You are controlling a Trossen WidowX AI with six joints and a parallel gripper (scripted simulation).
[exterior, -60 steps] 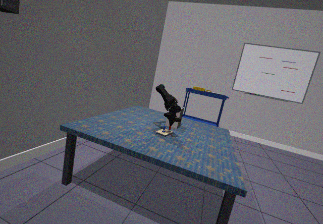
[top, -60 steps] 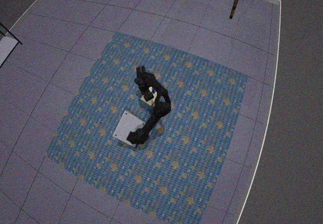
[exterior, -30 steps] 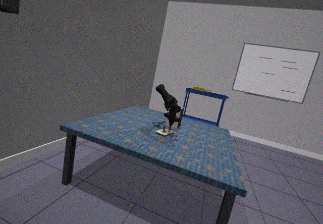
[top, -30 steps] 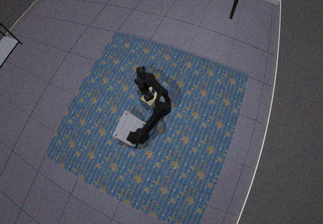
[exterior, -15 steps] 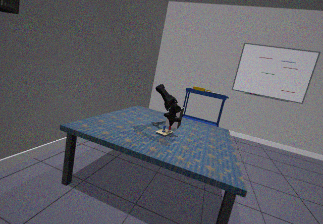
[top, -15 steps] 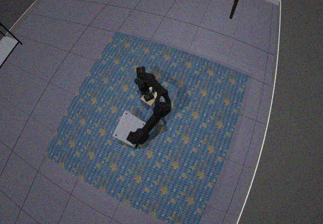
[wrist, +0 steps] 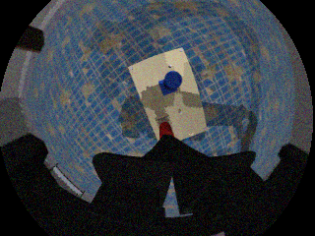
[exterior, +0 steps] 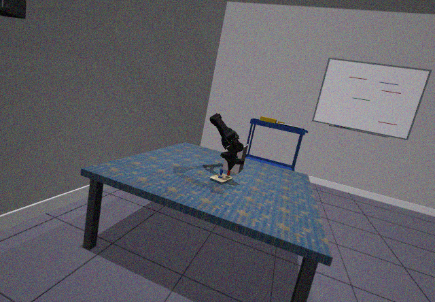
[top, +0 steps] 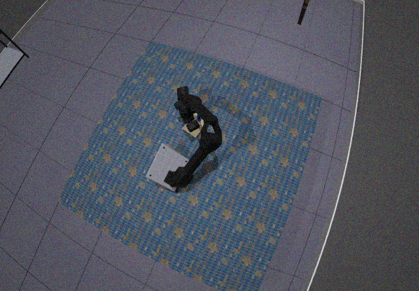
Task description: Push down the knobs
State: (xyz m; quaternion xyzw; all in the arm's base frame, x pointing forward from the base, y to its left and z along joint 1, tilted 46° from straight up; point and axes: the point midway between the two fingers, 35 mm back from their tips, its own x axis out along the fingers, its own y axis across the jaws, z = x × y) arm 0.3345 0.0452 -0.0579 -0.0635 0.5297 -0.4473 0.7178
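My gripper tip is now 2 cm above the red knob. Round my gripper tip: blue knob (5 cm ahead, 4 cm to the right, 1 cm below).
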